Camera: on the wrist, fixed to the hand. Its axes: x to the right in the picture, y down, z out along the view.
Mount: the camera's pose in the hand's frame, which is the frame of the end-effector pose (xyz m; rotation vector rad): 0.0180 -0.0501 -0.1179 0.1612 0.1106 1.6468
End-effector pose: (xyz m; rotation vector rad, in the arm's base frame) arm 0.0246 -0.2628 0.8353 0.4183 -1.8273 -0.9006
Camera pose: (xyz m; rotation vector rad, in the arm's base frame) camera 0.1169 -0.3535 0.8342 -0.8734 -1.4611 0.4136
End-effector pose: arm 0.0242 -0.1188 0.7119 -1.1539 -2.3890 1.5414
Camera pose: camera 0.0351 -0.0294 0.8048 2.2701 0.5707 -1.0824
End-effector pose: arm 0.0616 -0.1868 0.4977 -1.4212 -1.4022 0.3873
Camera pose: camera 0.1353 -0.2346 0.5926 -2.1178 0.2024 1.3414
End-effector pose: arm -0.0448 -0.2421 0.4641 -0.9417 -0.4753 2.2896
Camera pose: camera 0.0506 -0.1818 0.4010 0.9960 -0.5488 -2.0388
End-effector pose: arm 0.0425 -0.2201 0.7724 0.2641 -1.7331 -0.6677
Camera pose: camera 0.1406 -0.3044 0.7749 -0.9411 -1.3189 0.6806
